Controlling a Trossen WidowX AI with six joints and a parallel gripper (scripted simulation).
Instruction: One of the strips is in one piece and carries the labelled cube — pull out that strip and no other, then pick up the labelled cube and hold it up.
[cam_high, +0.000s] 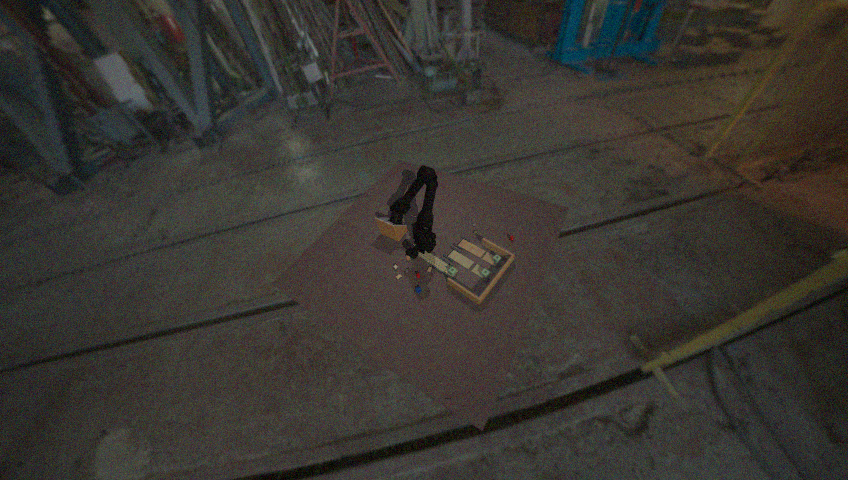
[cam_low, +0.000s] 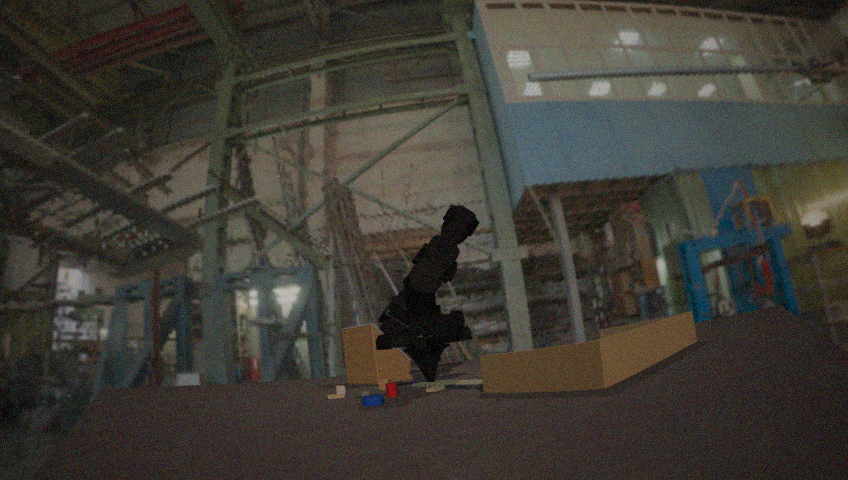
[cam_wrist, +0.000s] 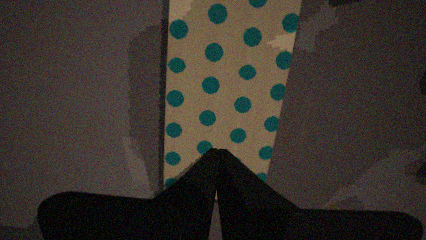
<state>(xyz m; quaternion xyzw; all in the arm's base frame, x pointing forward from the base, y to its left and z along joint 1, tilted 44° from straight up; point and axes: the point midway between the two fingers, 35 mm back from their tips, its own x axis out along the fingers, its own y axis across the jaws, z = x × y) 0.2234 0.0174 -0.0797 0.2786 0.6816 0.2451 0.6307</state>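
Now: the pale plain strip 200 mm ahead of my gripper tip and 80 mm to the left of it. From my gripper tip the other things lie so: blue piece: 200 mm to the right, 120 mm ahead; cream piece: 160 mm to the right, 70 mm behind.
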